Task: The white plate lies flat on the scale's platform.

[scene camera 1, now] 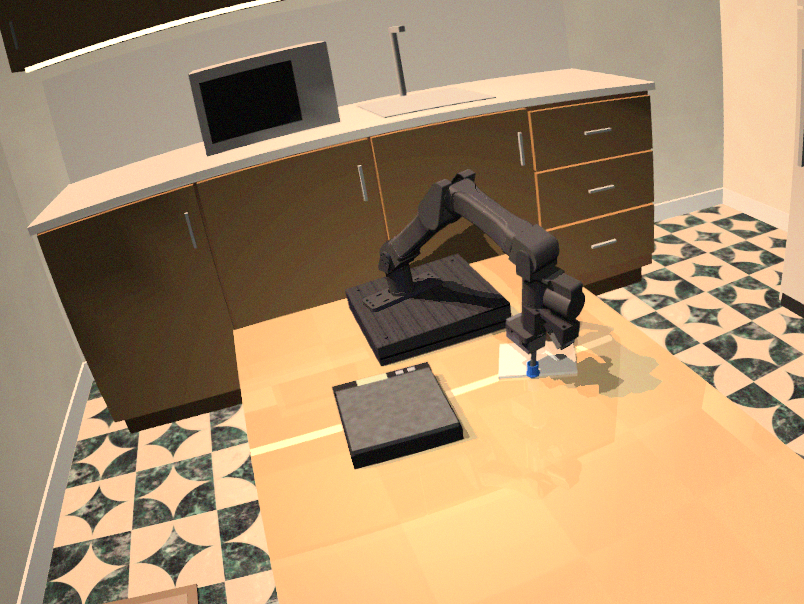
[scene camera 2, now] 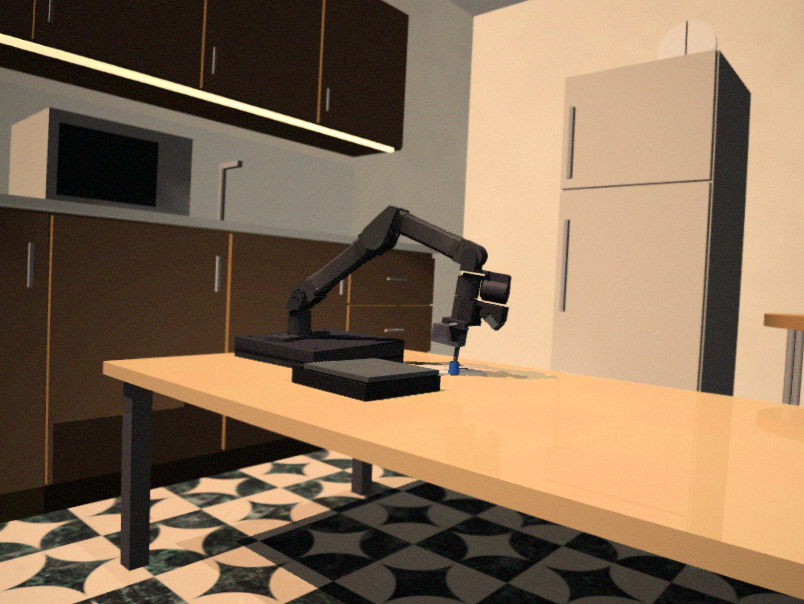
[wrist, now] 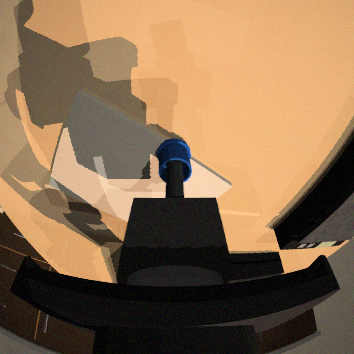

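Seen in the pictures: hand at its tool point: (scene camera 1: 532, 376) (scene camera 2: 452, 376) (wrist: 174, 148); arm's base at its link origin: (scene camera 1: 402, 292) (scene camera 2: 299, 337).
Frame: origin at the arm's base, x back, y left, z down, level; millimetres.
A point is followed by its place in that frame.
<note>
The white plate (scene camera 1: 512, 361) {z 53, x -372, y 67 mm} (wrist: 84, 175) {z 53, x -410, y 166 mm} is a thin flat rectangle lying on the wooden table (scene camera 1: 520, 507) {z 59, x -727, y -172 mm}, to the right of the scale; part of it is in the arm's shadow. In scene camera 2 it shows only as a thin sliver (scene camera 2: 484, 370) {z 52, x -490, y 146 mm}. The scale (scene camera 1: 396, 408) {z 14, x -401, y -227 mm} (scene camera 2: 370, 375) {z 14, x -455, y -328 mm} (wrist: 316, 218) {z 27, x -360, y -123 mm} is a low black box with a grey platform, and the platform is bare. My gripper, the blue suction cup (scene camera 1: 533, 370) (scene camera 2: 454, 368) (wrist: 173, 162) {z 62, x -436, y 73 mm}, points straight down and rests on the plate near one edge.
The arm's black base plate (scene camera 1: 428, 304) {z 0, x -102, y 18 mm} (scene camera 2: 317, 344) {z 4, x -119, y -68 mm} stands behind the scale. Kitchen cabinets (scene camera 1: 292, 221) with a microwave (scene camera 1: 259, 97) line the wall behind the table. A fridge (scene camera 2: 643, 221) stands to the right.
</note>
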